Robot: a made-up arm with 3 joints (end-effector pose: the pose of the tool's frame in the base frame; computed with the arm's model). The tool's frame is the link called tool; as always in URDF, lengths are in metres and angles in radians.
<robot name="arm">
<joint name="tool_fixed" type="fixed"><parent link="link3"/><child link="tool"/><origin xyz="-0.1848 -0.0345 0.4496" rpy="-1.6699 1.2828 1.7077"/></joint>
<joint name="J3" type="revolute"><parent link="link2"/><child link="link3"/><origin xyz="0.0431 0.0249 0.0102"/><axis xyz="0 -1 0"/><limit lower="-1.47" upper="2.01" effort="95" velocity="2.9"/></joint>
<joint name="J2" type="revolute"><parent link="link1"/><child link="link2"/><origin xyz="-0.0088 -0.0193 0.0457"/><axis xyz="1 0 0"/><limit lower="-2.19" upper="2.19" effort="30" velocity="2"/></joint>
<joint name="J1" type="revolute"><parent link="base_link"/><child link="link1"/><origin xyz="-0.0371 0.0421 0.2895"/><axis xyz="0 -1 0"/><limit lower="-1.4" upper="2.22" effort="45" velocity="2.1"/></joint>
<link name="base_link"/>
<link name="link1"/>
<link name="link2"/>
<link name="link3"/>
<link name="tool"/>
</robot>
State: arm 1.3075 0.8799 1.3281
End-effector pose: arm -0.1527 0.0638 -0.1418 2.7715 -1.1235 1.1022
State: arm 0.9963 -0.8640 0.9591
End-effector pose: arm -0.3845 0.1056 -0.0097 2.3141 -0.3241 -0.2780
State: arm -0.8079 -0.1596 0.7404
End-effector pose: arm -0.1279 0.0479 0.7635 -1.2311 1.3629 2.2455
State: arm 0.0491 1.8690 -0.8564
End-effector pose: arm 0.2201 -0.3991 0.2080 -2.1012 -0.4198 2.5755
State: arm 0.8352 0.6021 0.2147
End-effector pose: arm -0.4800 -0.2174 0.3639 -2.8554 0.2967 0.9310
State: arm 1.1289 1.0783 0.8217
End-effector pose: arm -0.3281 -0.1413 -0.0383 -3.1065 -0.6176 1.1188
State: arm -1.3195 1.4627 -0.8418
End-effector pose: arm 0.1060 -0.4231 0.0717 -0.2914 -0.8802 1.5347
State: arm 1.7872 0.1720 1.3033
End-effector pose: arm 0.0634 0.0218 -0.1473 1.6200 -1.2355 1.4598
